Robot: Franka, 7 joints.
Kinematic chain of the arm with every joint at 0, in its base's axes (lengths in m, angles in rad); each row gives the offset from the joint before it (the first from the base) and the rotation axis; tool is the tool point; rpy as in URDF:
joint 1: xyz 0 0 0.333 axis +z
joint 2: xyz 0 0 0 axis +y
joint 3: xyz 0 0 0.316 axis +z
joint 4: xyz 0.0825 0 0 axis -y
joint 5: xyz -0.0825 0 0.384 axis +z
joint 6: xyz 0 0 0 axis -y
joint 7: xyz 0.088 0 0 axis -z
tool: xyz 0 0 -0.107 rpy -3.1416 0 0
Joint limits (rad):
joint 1: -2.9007..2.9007
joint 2: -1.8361..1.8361
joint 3: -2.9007..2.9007
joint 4: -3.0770..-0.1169
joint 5: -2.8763..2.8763
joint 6: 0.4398..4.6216
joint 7: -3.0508..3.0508
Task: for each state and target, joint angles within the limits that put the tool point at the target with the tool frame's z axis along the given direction. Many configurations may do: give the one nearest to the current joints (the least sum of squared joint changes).
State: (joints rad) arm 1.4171 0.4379 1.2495 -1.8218 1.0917 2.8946 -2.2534
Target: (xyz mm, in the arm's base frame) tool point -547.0 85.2 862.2 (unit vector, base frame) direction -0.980 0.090 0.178
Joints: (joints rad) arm 1.2297 -0.1716 1.7334 -1.3337 1.2339 3.0866 -2.2534
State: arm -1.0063 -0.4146 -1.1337 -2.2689 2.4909 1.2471 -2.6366
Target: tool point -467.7 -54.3 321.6 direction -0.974 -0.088 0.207
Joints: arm -1.5545 -1.1441 -1.5781 -2.5697 2.8763 2.1064 -2.6366
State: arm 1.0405 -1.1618 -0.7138 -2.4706 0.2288 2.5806 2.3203
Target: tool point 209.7 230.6 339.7 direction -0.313 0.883 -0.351
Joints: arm 1.6906 -1.1550 -1.0990 -3.0686 0.5308 2.8695 2.3203
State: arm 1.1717 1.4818 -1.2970 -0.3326 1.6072 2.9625 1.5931
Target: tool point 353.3 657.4 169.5 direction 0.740 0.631 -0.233
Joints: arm 1.8035 1.8292 -1.4070 -1.0300 2.3550 3.1849 1.5931
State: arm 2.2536 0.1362 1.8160 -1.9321 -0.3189 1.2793 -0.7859
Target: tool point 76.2 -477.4 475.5 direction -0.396 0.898 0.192
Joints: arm 2.6634 -0.6222 2.1373 -1.6277 -0.7022 0.4634 -0.7859
